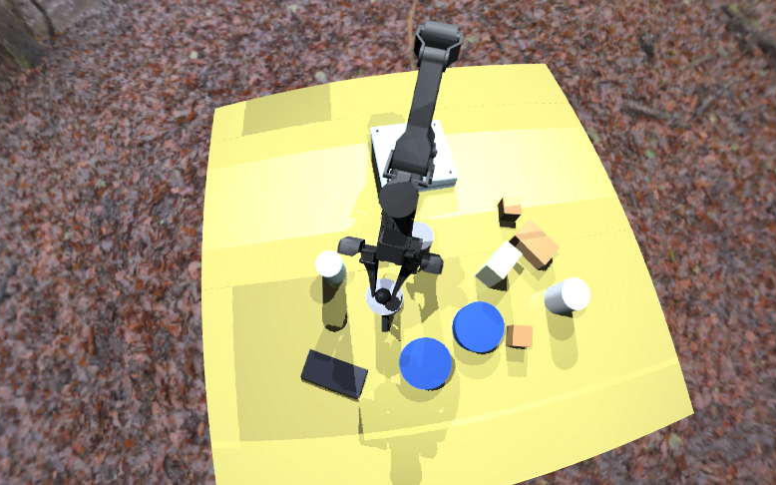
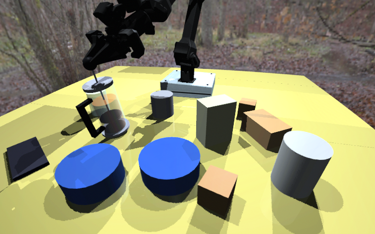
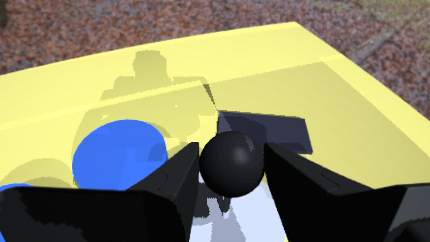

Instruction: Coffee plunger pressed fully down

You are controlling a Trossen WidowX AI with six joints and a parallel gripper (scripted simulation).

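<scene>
The coffee press is 100 mm below my gripper tip. From my gripper tip the other things lie so: dark flat slab: 140 mm ahead, 140 mm to the right, 190 mm below.
</scene>
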